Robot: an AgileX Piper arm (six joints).
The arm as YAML. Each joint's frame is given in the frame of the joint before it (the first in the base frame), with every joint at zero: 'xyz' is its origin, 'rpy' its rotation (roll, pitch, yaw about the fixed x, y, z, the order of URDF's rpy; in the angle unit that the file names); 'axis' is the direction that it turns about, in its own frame. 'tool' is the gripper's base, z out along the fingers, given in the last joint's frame.
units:
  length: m
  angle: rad
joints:
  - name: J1
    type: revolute
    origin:
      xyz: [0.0, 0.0, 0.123]
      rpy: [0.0, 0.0, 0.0]
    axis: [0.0, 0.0, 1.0]
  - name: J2
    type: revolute
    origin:
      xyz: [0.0, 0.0, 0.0]
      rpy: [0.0, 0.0, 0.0]
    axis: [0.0, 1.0, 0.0]
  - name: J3
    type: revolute
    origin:
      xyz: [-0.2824, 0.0, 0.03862]
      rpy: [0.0, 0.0, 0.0]
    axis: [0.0, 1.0, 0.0]
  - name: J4
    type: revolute
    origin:
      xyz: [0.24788, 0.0, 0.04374]
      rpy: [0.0, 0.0, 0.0]
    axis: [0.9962, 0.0, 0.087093]
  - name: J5
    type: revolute
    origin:
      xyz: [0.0, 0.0, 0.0]
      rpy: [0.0, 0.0, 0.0]
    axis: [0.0, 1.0, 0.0]
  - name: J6
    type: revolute
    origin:
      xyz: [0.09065, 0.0, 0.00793]
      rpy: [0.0, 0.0, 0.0]
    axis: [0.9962, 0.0, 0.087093]
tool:
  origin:
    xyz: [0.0, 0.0, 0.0]
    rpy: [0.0, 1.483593, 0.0]
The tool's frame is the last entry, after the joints.
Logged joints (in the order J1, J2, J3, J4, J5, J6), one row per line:
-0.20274 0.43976 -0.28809 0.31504 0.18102 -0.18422
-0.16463 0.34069 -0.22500 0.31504 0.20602 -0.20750
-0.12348 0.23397 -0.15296 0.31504 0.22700 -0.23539
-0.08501 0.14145 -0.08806 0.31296 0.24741 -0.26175
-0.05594 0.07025 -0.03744 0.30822 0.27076 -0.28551
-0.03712 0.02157 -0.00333 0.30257 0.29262 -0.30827
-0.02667 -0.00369 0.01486 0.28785 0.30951 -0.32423
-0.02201 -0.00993 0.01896 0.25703 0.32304 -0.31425
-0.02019 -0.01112 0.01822 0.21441 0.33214 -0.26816
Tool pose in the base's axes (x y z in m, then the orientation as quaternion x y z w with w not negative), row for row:
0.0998 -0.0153 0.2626 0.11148 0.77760 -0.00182 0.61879
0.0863 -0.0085 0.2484 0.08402 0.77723 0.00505 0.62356
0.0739 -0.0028 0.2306 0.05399 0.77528 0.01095 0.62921
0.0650 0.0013 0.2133 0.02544 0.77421 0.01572 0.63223
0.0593 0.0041 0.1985 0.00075 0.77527 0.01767 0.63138
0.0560 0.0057 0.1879 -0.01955 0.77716 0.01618 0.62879
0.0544 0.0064 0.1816 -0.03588 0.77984 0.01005 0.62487
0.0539 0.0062 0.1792 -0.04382 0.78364 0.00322 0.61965
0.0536 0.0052 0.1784 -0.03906 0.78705 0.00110 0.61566
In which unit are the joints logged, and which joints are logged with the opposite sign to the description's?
The joints are logged in radians. Opposite sign: none.
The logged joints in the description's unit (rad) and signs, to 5 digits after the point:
-0.20274 0.43976 -0.28809 0.31504 0.18102 -0.18422
-0.16463 0.34069 -0.22500 0.31504 0.20602 -0.20750
-0.12348 0.23397 -0.15296 0.31504 0.22700 -0.23539
-0.08501 0.14145 -0.08806 0.31296 0.24741 -0.26175
-0.05594 0.07025 -0.03744 0.30822 0.27076 -0.28551
-0.03712 0.02157 -0.00333 0.30257 0.29262 -0.30827
-0.02667 -0.00369 0.01486 0.28785 0.30951 -0.32423
-0.02201 -0.00993 0.01896 0.25703 0.32304 -0.31425
-0.02019 -0.01112 0.01822 0.21441 0.33214 -0.26816

